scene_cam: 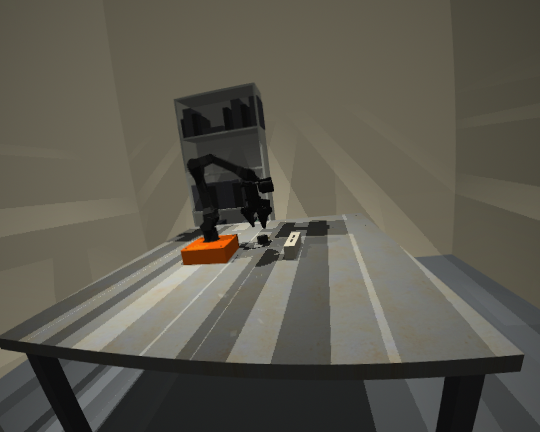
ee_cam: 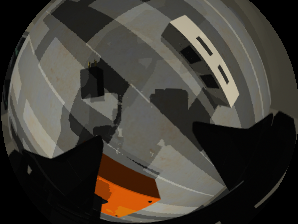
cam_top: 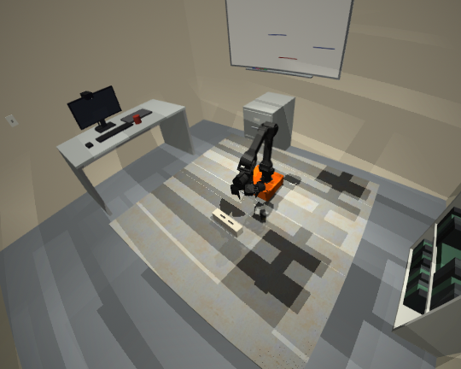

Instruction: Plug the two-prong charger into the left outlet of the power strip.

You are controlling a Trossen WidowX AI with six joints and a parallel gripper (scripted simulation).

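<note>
The black two-prong charger lies 11 cm to the left of my gripper tip, 9 cm below it and 2 cm behind it.
</note>
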